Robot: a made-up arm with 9 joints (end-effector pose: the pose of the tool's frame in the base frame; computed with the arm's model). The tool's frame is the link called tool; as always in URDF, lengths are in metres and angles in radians. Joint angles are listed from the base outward.
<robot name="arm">
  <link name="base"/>
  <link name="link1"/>
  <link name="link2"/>
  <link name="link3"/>
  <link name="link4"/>
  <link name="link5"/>
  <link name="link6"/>
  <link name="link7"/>
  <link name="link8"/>
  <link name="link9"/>
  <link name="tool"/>
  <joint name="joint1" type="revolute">
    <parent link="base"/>
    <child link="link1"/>
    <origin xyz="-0.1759 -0.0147 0.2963" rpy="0 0 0"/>
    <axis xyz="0 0 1"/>
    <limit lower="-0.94" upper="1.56"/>
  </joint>
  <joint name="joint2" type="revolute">
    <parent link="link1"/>
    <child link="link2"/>
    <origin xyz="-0.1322 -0.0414 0.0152" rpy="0 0 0"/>
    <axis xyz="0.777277 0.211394 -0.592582"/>
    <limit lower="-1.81" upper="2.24"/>
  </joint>
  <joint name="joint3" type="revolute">
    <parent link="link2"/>
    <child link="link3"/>
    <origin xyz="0.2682 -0.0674 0.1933" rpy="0 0 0"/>
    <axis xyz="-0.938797 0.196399 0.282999"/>
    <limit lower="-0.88" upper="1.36"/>
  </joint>
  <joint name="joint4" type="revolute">
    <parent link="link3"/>
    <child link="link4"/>
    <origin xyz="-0.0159 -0.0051 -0.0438" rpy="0 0 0"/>
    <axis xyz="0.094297 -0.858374 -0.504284"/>
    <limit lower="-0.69" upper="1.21"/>
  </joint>
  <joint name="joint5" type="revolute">
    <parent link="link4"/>
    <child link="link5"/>
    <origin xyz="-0.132 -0.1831 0.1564" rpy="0 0 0"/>
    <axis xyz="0 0 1"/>
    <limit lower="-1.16" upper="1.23"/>
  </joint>
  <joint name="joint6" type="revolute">
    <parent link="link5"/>
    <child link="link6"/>
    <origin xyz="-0.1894 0.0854 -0.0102" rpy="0 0 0"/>
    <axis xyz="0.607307 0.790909 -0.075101"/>
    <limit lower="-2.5" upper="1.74"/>
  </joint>
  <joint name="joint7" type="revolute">
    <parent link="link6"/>
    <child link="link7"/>
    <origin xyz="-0.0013 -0.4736 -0.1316" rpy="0 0 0"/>
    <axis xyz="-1 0 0"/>
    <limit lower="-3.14" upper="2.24"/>
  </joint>
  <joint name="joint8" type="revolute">
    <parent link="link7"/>
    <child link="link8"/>
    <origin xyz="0.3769 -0.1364 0.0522" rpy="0 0 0"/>
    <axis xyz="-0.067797 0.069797 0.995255"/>
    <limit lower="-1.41" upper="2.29"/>
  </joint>
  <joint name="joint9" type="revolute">
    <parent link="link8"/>
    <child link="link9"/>
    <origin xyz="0.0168 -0.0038 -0.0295" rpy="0 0 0"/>
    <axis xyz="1 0 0"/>
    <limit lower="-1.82" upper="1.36"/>
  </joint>
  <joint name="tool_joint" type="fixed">
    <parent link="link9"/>
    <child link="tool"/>
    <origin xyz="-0.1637 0.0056 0.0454" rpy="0 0 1.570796"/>
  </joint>
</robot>
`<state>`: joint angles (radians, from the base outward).
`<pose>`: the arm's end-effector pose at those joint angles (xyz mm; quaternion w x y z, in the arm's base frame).
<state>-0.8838 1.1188 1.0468 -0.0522 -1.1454 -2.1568 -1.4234 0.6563 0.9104</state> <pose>-279.4 -347.7 1139.5 0.7587 0.2254 0.0199 0.6109</pose>
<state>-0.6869 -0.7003 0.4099 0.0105 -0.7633 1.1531 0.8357 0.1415 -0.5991</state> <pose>-613.9 -270.3 554.6 0.6782 -0.0232 0.6647 0.3123</pose>
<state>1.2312 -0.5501 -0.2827 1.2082 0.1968 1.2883 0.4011 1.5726 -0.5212</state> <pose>350.2 193.8 -139.1 0.5973 0.2087 0.3147 -0.7075</pose>
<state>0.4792 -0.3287 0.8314 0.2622 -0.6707 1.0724 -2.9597 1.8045 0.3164</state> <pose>95.1 -337.6 279.2 0.0982 0.0485 0.9674 -0.2283</pose>
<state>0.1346 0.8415 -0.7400 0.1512 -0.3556 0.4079 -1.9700 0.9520 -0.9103</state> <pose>-300.7 187.5 -8.1 0.6223 0.1492 -0.7055 -0.3045</pose>
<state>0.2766 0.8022 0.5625 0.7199 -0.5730 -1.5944 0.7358 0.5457 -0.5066</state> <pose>-722.2 -216.4 870.3 0.4393 -0.5676 0.6925 -0.0726</pose>
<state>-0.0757 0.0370 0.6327 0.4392 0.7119 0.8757 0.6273 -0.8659 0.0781</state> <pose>-101.0 -698.2 436.9 0.7061 -0.2507 0.3320 0.5730</pose>
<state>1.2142 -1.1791 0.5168 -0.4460 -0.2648 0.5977 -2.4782 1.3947 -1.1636</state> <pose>13.9 -60.4 773.2 0.0726 0.1507 0.4414 -0.8816</pose>
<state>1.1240 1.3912 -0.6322 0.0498 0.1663 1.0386 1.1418 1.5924 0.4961</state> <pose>-370.4 -71.9 -188.3 0.4512 -0.5934 0.2878 -0.6012</pose>
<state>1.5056 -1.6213 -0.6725 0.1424 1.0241 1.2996 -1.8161 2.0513 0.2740</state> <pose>389.2 217.0 80.1 0.5276 -0.7271 -0.2670 -0.3488</pose>
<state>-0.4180 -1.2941 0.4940 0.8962 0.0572 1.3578 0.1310 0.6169 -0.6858</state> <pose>-1.2 -608.1 681.9 0.1845 -0.3199 0.4718 0.8007</pose>
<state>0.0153 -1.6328 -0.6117 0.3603 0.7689 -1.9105 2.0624 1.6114 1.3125</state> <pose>-806.1 -273.7 753.4 0.4551 -0.6842 -0.2207 0.5254</pose>
